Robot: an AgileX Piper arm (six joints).
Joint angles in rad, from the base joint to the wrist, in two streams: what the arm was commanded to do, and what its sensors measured. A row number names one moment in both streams.
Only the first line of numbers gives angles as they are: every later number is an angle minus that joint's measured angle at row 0.
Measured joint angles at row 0: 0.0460, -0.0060, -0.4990, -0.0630, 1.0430, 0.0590
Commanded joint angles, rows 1 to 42: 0.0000, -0.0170, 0.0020, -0.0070, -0.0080, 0.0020; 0.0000, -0.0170, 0.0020, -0.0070, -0.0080, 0.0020; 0.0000, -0.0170, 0.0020, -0.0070, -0.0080, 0.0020; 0.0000, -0.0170, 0.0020, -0.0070, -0.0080, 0.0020; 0.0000, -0.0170, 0.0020, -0.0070, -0.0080, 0.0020; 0.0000, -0.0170, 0.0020, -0.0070, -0.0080, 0.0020; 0.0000, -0.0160, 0.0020, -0.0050, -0.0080, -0.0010; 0.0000, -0.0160, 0.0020, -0.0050, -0.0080, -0.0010; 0.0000, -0.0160, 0.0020, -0.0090, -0.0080, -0.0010; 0.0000, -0.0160, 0.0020, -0.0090, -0.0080, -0.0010; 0.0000, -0.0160, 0.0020, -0.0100, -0.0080, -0.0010; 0.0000, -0.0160, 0.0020, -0.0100, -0.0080, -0.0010; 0.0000, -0.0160, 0.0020, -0.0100, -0.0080, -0.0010; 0.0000, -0.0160, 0.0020, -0.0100, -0.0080, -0.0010; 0.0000, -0.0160, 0.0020, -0.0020, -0.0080, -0.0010; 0.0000, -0.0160, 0.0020, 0.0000, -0.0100, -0.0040; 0.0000, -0.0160, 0.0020, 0.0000, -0.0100, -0.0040; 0.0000, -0.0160, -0.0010, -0.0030, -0.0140, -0.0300; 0.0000, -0.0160, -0.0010, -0.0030, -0.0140, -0.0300; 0.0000, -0.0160, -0.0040, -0.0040, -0.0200, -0.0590; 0.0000, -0.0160, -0.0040, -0.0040, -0.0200, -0.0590; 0.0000, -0.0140, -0.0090, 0.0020, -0.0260, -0.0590; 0.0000, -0.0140, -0.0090, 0.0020, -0.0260, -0.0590; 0.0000, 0.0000, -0.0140, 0.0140, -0.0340, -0.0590; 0.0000, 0.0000, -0.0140, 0.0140, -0.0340, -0.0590; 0.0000, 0.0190, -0.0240, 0.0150, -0.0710, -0.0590; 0.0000, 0.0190, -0.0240, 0.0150, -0.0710, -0.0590; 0.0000, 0.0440, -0.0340, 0.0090, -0.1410, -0.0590; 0.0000, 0.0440, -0.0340, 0.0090, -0.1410, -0.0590; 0.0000, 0.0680, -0.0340, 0.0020, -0.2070, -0.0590; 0.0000, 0.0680, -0.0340, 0.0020, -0.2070, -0.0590; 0.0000, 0.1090, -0.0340, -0.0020, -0.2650, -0.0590; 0.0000, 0.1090, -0.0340, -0.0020, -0.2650, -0.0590; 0.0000, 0.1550, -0.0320, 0.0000, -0.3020, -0.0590; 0.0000, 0.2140, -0.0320, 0.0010, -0.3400, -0.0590; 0.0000, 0.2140, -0.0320, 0.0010, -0.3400, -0.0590; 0.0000, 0.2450, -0.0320, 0.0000, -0.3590, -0.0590; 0.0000, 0.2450, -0.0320, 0.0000, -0.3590, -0.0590; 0.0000, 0.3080, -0.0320, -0.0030, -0.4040, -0.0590; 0.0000, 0.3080, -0.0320, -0.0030, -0.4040, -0.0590; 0.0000, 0.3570, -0.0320, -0.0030, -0.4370, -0.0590; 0.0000, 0.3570, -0.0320, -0.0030, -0.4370, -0.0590
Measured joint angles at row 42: 0.0000, 0.2930, -0.0270, 0.0020, -0.3700, -0.0520
